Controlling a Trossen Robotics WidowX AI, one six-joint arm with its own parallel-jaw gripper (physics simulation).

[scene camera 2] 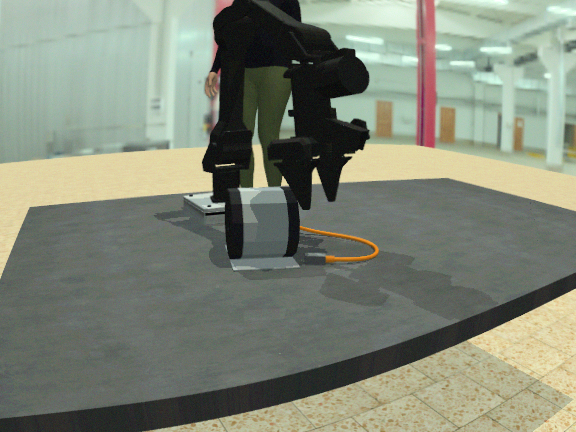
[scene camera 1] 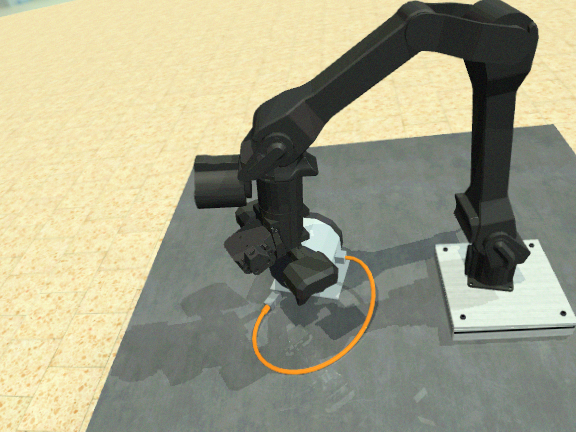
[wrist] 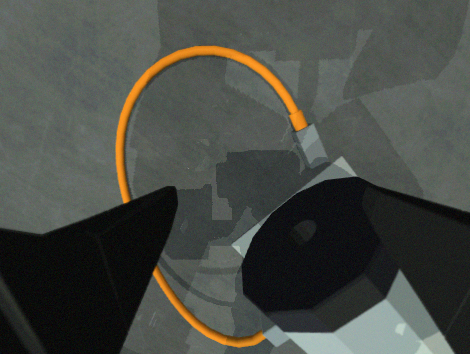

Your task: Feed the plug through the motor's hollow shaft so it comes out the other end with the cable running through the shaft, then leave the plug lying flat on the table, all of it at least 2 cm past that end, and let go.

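Pixels of known places: gripper, fingertip midpoint: [scene camera 2: 319,205] [scene camera 1: 285,283] [wrist: 269,195]; arm's base, origin of the base link: [scene camera 1: 489,273].
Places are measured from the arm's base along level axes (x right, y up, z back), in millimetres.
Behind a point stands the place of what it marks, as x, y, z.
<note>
The motor [scene camera 1: 322,234] @(-5, 62, -256) [scene camera 2: 264,222] @(-6, 35, -336) is a pale drum with black end caps, lying on its side on a light base plate. Its shaft opening [wrist: 303,231] @(-51, 11, -288) shows as a small round spot in the near black cap. The grey plug [scene camera 1: 270,299] @(-86, -17, -335) [scene camera 2: 315,258] @(-80, -20, -340) [wrist: 312,145] @(-83, -17, -334) lies on the table, outside the shaft, close to a corner of the base plate. The orange cable [scene camera 1: 295,371] @(-199, -25, -261) [scene camera 2: 376,250] @(-190, -24, -314) [wrist: 205,50] @(-183, -25, -323) loops from the plug to a small block on the motor's side. My gripper [scene camera 2: 319,204] @(-99, 46, -293) [wrist: 269,195] @(-99, 46, -293) is open and empty, above the plug and beside the motor's top; scene camera 1 hides part of its fingers.
The arm's white mounting plate [scene camera 1: 510,315] @(-76, 2, 25) [scene camera 2: 197,200] @(61, -2, 10) stands on the dark table [scene camera 1: 400,380] @(-183, -31, -115) [scene camera 2: 150,320] @(155, -31, -490), away from the motor. The cable loop passes beneath one finger in the wrist view. A person stands behind the arm in scene camera 2.
</note>
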